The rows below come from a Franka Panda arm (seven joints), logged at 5 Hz.
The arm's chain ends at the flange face. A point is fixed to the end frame.
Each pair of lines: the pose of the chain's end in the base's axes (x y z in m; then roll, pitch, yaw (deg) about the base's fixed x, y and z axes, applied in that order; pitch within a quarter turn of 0, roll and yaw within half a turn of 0), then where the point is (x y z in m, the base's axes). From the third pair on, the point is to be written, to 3 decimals.
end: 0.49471, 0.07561, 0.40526, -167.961, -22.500, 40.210
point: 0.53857 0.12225 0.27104
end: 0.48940, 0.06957, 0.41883, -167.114, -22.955, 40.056
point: 0.53275 0.11842 0.28524
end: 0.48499, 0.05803, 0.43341, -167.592, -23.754, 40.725
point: 0.530 0.108 0.301
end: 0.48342, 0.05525, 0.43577, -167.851, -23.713, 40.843
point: 0.529 0.104 0.303
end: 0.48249, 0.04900, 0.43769, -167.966, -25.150, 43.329
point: 0.528 0.102 0.307
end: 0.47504, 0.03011, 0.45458, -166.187, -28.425, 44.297
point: 0.522 0.092 0.328
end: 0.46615, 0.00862, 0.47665, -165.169, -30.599, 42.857
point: 0.516 0.075 0.353
